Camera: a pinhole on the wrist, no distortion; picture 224 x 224 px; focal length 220.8 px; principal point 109.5 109.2 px. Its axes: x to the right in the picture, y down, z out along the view. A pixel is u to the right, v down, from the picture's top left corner.
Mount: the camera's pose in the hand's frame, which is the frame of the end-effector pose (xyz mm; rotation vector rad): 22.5 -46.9 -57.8 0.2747 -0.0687 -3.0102
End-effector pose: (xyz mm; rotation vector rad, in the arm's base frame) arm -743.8 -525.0 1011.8 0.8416 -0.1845 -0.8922
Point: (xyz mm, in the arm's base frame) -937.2 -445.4 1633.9
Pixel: outside the picture
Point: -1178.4 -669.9 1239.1
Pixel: 173.1 153.7
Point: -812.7 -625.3 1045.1
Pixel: 67.1 129.5
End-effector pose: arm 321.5 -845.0 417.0 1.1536 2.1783 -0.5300
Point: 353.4 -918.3 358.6
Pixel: 119.7 63.3
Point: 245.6 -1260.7 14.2
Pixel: 65.1 209.3
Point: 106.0 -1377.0 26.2
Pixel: outside the picture
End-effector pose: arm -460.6 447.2 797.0 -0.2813 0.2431 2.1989
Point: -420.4 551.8 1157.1
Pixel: 107.2 127.9
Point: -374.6 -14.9 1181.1
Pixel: outside the picture
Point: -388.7 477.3 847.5
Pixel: 185.8 156.2
